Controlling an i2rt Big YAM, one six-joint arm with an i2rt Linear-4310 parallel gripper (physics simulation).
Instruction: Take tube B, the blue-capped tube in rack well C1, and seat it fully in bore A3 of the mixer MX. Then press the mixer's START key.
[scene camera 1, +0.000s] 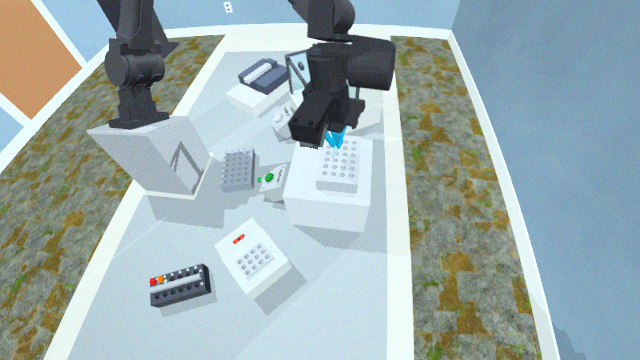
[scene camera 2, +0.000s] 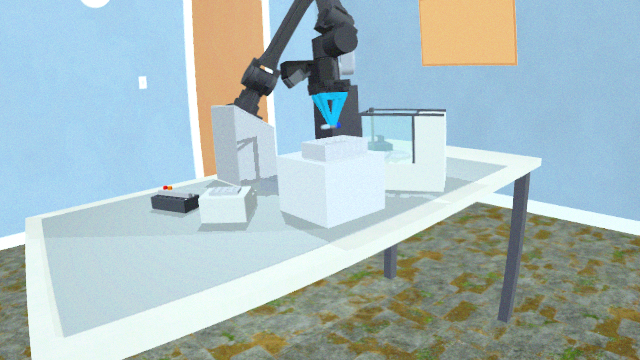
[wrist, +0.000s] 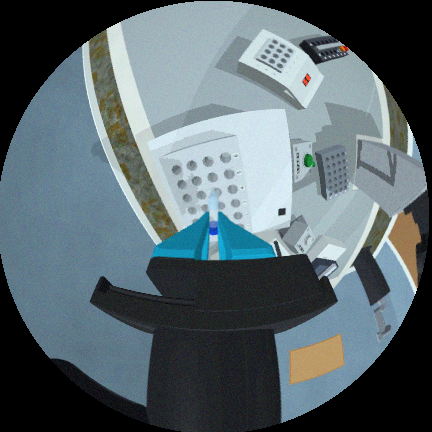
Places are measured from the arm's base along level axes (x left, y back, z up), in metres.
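Pixels of known places: gripper, fingertip midpoint: (scene camera 1: 337, 146) (scene camera 2: 332, 125) (wrist: 213, 216); arm's base, link origin: (scene camera 1: 140, 122) (scene camera 2: 242, 115).
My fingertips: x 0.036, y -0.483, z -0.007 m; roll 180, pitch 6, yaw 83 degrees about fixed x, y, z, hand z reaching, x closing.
Ahead of a thing's pixels: the offset from my fingertips to its top centre. "*": to the spot under its first point.
My gripper (scene camera 1: 336, 144) (scene camera 2: 330, 122) (wrist: 213, 216) has light-blue fingers and is shut on the blue-capped tube @[dx -0.005, dy +0.000, dz +0.006 m] (scene camera 1: 335, 152) (scene camera 2: 327, 127) (wrist: 214, 202). The tube lies nearly level across the fingertips, its cap at the fingers in the wrist view. It is above and apart from the pale bore block (scene camera 1: 336, 186) (scene camera 2: 319, 152) (wrist: 200, 149), which stands on a large white box (scene camera 1: 327, 210) (scene camera 2: 305, 192) (wrist: 267, 150). A smaller white device @[dx -0.214, dy +0.145, dz -0.134 m] (scene camera 1: 227, 245) (scene camera 2: 223, 212) (wrist: 280, 82) has a red display and a bore grid. I cannot read which device is MX, nor find a START label.
A grey rack @[dx +0.011, dy +0.290, dz -0.173 m] (scene camera 1: 238, 189), a green-knobbed box @[* dx -0.054, dy +0.138, dz -0.131 m] (scene camera 1: 275, 188) (wrist: 298, 175) and the arm's pedestal (scene camera 1: 145, 150) (scene camera 2: 223, 145) stand left of the large box in scene camera 1. A dark rack @[dx -0.329, dy +0.283, dz -0.156 m] (scene camera 1: 177, 284) holds red and orange items. A glass-sided device @[* dx +0.287, dy -0.039, dz -0.131 m] (scene camera 2: 430, 165) stands behind.
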